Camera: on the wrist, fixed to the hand. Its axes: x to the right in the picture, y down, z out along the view.
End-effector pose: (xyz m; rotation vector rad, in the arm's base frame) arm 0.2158 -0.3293 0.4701 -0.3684 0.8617 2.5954
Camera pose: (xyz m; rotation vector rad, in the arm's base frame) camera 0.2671 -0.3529 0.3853 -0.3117 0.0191 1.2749
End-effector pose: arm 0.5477 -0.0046 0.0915 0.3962 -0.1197 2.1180
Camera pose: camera 0.5786 0.0252 -0.0008 0.5407 -0.2045 0.5653
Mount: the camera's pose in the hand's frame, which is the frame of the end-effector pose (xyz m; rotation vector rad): -0.0218 -0.0484 -0.0869 -0.2149 -0.4092 -1.4643
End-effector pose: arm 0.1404 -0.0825 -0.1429 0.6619 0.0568 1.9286
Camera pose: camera 0.1462 -0.0575 -0.2414 0.5741 0.0510 0.3755
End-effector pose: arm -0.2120 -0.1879 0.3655 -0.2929 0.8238 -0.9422
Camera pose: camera -0.3118 -0.1879 0.3452 -1.3303 0.2091 -2.0370
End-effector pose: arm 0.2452 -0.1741 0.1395 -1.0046 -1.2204 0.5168
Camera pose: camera 0.3114 -0.2460 0.1680 0.0364 -2.0202 -0.6091
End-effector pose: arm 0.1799 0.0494 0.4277 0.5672 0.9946 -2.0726
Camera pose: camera 0.1611 0.1483 0.4123 0.8082 -1.2369 2.3739
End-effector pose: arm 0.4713 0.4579 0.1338 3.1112 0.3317 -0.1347
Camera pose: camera 0.4472 0.5023 0.2222 1.8902 2.1911 -0.6174
